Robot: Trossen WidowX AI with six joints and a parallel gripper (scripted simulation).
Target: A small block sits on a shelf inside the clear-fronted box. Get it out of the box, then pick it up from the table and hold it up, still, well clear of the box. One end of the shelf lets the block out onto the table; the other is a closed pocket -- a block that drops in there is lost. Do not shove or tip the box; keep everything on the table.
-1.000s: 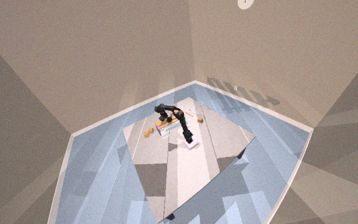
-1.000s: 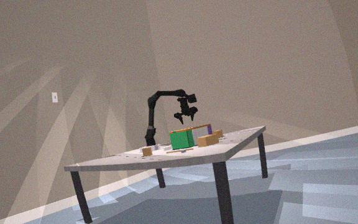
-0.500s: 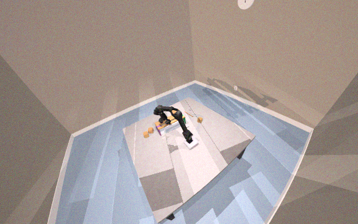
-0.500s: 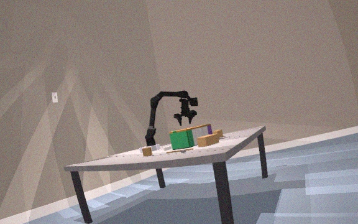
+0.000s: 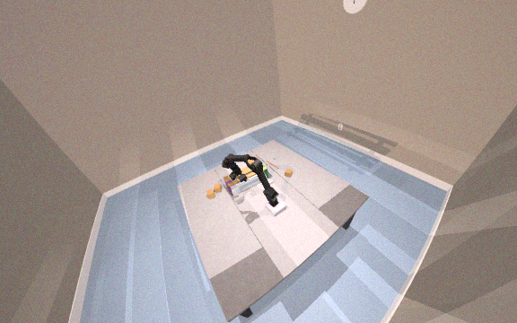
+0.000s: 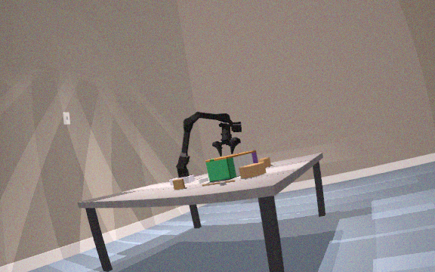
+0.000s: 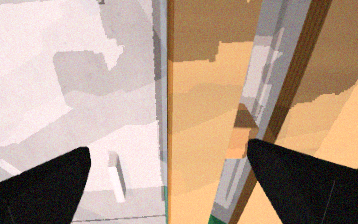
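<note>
My gripper tip is 2 cm short of the box, 5 cm to the left of it and 7 cm above it.
</note>
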